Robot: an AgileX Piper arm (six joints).
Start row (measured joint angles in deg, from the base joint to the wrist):
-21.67 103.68 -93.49 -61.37 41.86 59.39
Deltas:
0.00 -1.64 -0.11 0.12 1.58 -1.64
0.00 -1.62 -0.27 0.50 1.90 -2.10
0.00 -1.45 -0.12 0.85 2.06 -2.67
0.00 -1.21 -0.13 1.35 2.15 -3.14
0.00 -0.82 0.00 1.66 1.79 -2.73
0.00 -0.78 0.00 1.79 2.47 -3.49
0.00 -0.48 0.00 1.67 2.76 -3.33
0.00 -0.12 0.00 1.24 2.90 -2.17
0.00 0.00 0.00 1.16 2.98 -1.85
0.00 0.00 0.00 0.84 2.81 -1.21
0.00 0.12 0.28 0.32 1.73 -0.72
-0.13 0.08 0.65 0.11 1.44 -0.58
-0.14 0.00 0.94 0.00 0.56 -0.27
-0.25 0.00 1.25 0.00 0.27 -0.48
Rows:
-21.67 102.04 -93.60 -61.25 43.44 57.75
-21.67 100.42 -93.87 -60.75 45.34 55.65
-21.67 98.97 -93.99 -59.90 47.40 52.98
-21.67 97.76 -94.12 -58.55 49.55 49.84
-21.67 96.94 -94.12 -56.89 51.34 47.11
-21.67 96.16 -94.12 -55.10 53.81 43.62
-21.67 95.68 -94.12 -53.43 56.57 40.29
-21.67 95.56 -94.12 -52.19 59.47 38.12
-21.67 95.56 -94.12 -51.03 62.45 36.27
-21.67 95.56 -94.12 -50.19 65.26 35.06
-21.67 95.68 -93.84 -49.87 66.99 34.34
-21.80 95.76 -93.19 -49.76 68.43 33.76
-21.94 95.76 -92.25 -49.76 68.99 33.49
-22.19 95.76 -91.00 -49.76 69.26 33.01

